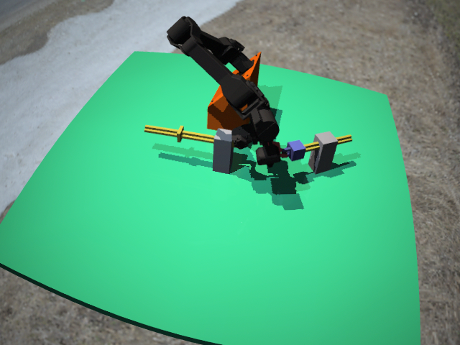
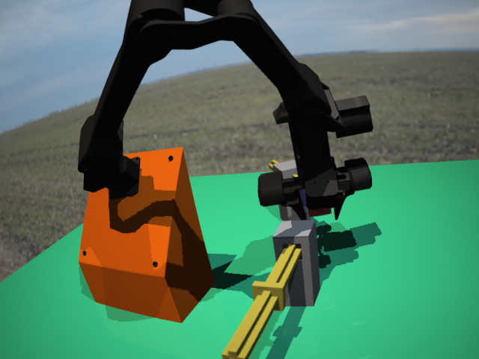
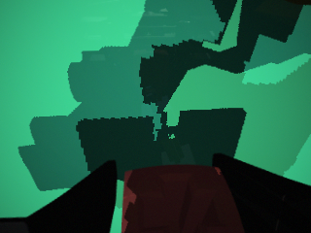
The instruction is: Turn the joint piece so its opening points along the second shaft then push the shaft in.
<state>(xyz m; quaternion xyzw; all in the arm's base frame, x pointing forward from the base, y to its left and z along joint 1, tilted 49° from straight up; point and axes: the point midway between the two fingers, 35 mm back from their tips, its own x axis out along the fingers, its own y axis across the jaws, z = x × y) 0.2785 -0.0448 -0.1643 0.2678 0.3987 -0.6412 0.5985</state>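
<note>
Right now the red joint piece is 10 mm to the left of my gripper tip and 40 mm above it.
</note>
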